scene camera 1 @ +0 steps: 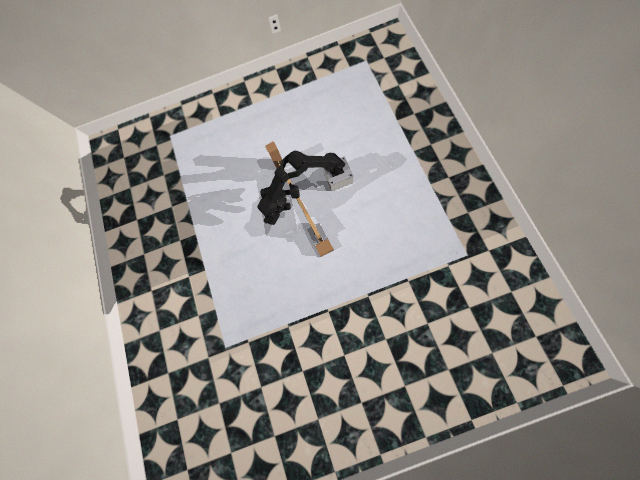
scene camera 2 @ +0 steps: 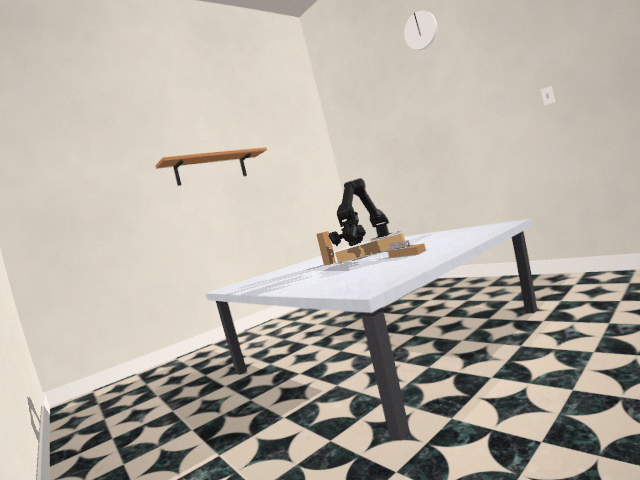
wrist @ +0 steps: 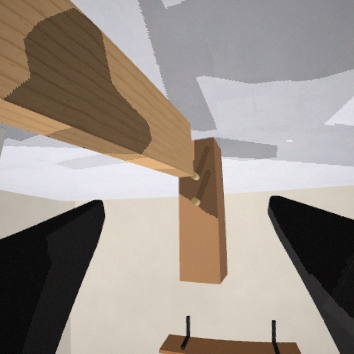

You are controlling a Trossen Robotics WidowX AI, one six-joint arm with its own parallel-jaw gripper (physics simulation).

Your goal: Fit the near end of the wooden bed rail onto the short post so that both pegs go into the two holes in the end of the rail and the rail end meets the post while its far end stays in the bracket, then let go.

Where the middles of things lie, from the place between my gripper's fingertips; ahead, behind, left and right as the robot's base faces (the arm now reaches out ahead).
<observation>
My hand is 60 mm past the wooden bed rail [scene camera 2: 381, 245], 110 mm to the right of it and 50 mm above it.
</observation>
